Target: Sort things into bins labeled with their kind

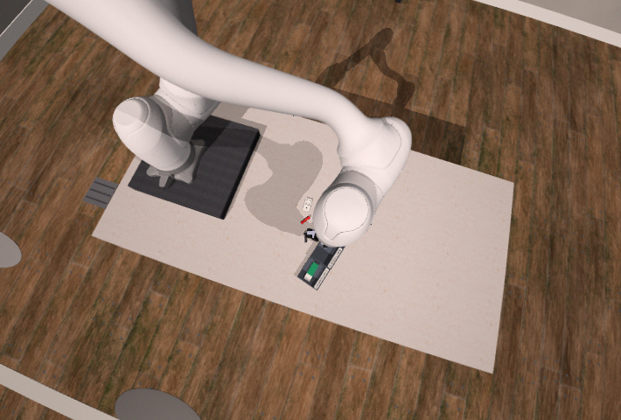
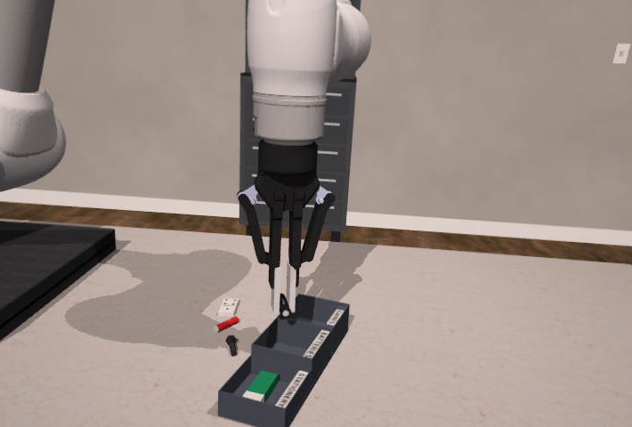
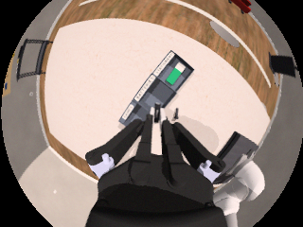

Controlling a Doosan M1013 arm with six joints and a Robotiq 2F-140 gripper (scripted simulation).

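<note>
Right now my hand is 100 mm above the red cylinder, 80 mm past it and 70 mm to the right of it. Also, from my hand: white eraser (120 mm to the right, 90 mm below, 30 mm behind); small black piece (100 mm below, 70 mm behind, 10 mm to the left); black battery (30 mm below).
</note>
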